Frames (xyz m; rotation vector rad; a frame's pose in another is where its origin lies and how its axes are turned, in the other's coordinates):
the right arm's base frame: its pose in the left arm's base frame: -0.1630 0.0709 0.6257 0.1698 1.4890 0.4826
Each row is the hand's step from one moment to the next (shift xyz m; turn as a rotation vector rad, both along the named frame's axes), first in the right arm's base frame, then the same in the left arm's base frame.
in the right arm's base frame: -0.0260 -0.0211 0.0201 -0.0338 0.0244 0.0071
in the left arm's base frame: 0.0238 -0.0258 0.0171 0.0017 0.0093 0.0412
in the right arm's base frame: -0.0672 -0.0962 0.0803 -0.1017 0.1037 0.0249
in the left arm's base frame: 0.0977 -0.0988 0.0302 0.0024 0.0557 0.1364
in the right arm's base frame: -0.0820 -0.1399 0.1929 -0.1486 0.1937 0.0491
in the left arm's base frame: 0.2167 -0.1233 0.0365 0.0073 0.1214 0.2173
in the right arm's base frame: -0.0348 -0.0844 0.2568 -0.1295 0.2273 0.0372
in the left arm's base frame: 0.2683 -0.0427 0.0214 -0.0110 0.1571 0.2122
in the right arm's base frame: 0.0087 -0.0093 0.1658 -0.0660 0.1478 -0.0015
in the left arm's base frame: 0.1643 0.0256 0.0034 -0.0322 0.1049 0.1190
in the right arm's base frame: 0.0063 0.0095 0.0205 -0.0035 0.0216 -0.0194
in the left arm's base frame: 0.0182 0.0148 -0.0001 -0.0234 0.0143 0.0100
